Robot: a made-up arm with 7 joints. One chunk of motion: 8 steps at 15 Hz.
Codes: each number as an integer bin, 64 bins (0 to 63) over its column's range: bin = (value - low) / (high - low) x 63, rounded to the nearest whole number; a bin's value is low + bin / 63 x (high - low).
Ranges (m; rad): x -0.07..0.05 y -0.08..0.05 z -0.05..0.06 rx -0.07..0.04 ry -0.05..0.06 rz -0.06..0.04
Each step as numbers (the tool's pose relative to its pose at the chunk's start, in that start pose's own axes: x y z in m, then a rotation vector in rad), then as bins.
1 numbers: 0.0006 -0.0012 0.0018 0.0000 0.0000 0.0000
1 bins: 37 38 30 40 29 38
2 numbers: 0.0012 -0.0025 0.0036 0.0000 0.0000 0.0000
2 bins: 37 38 31 40 29 38
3 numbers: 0.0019 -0.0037 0.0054 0.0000 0.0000 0.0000
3 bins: 38 37 32 40 29 38
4 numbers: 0.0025 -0.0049 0.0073 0.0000 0.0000 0.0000
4 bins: 38 36 33 40 29 38
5 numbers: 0.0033 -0.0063 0.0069 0.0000 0.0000 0.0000
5 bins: 38 36 33 40 29 38
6 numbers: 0.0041 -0.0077 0.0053 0.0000 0.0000 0.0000
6 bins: 39 35 32 40 29 38
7 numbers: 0.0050 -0.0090 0.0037 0.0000 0.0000 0.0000
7 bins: 39 34 31 40 29 38
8 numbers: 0.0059 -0.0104 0.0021 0.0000 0.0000 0.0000
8 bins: 40 34 30 40 29 38
